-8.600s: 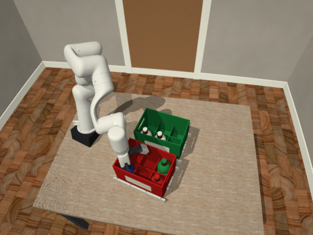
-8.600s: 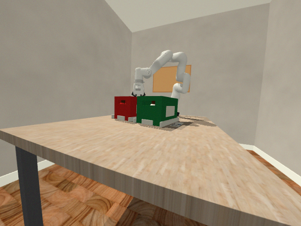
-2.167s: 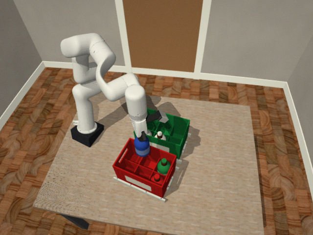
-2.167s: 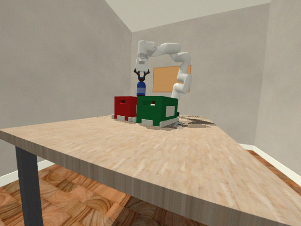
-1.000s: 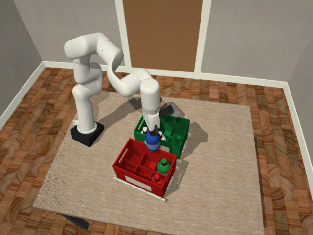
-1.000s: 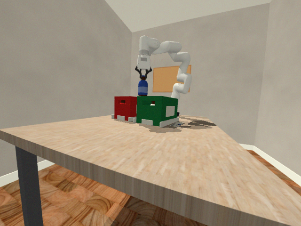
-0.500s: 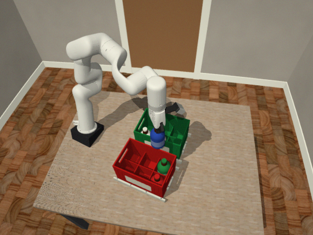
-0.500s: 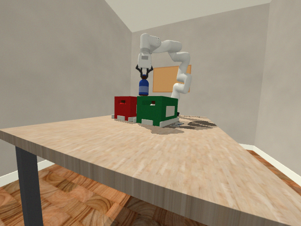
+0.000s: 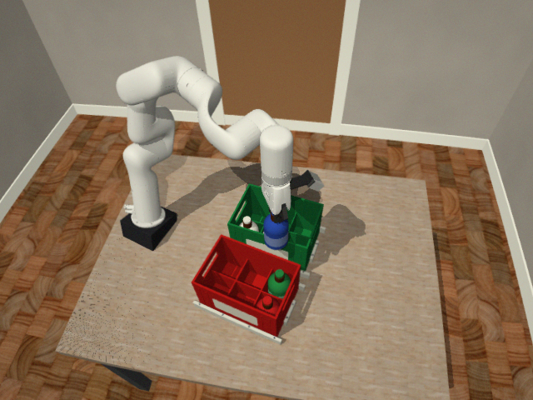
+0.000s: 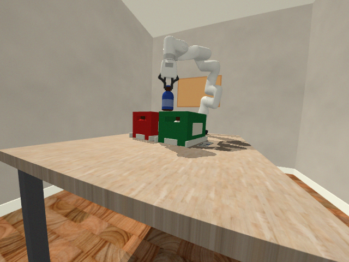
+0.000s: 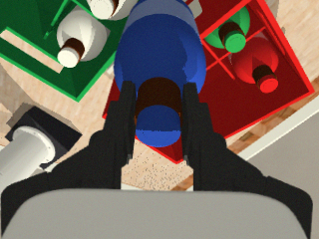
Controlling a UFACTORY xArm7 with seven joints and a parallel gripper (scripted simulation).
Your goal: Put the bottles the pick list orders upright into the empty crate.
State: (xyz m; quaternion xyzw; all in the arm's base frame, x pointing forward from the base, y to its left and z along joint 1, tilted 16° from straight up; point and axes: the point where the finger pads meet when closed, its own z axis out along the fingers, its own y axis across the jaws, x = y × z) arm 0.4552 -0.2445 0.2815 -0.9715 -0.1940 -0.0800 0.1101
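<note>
The blue-labelled bottle is 70 mm below my hand. The rest, counted from my hand: white-labelled bottle 20 mm behind, 70 mm to the left, 250 mm below; green crate 10 mm behind, 110 mm to the left, 250 mm below; green-labelled bottle 10 mm ahead, 100 mm to the right, 250 mm below.
</note>
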